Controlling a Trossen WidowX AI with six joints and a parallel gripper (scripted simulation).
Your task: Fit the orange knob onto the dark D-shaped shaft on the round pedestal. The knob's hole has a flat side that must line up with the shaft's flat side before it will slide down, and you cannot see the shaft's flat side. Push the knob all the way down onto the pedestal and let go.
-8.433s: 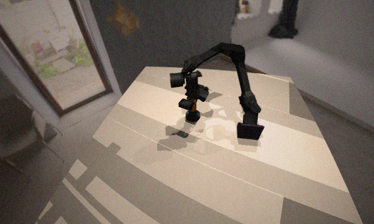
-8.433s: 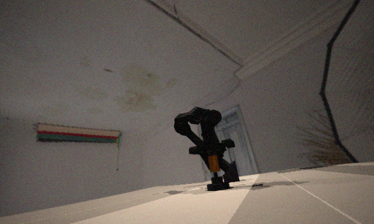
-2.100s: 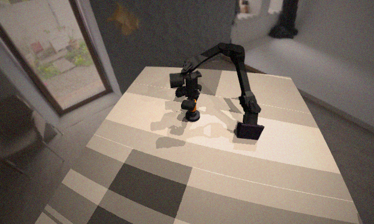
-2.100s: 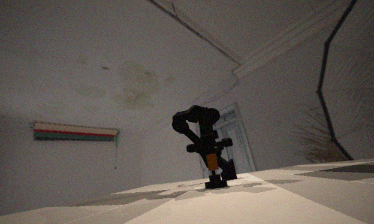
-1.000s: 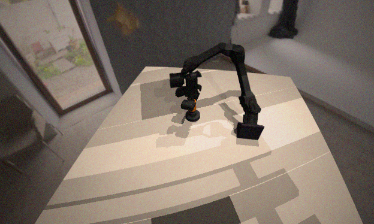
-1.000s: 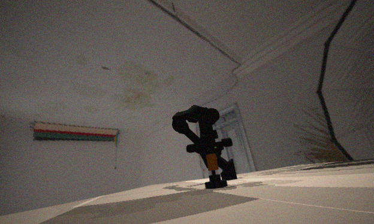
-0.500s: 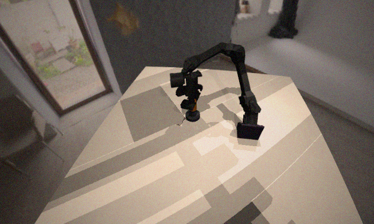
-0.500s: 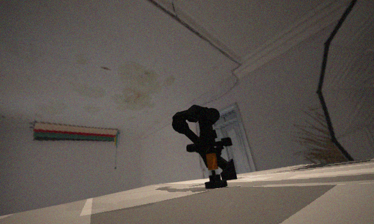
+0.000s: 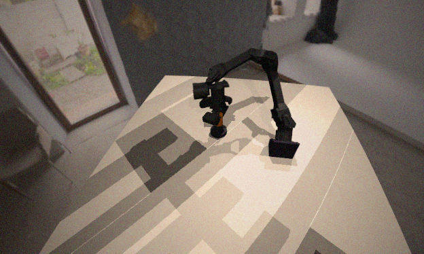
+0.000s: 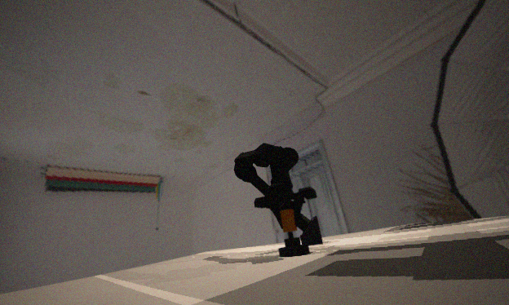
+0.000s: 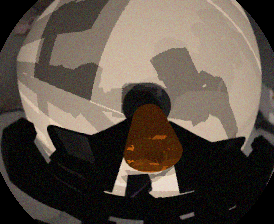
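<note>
Now: the orange knob 20 mm above my gripper tip. The rest, counted from my gripper tip: round dark pedestal: 40 mm below.
</note>
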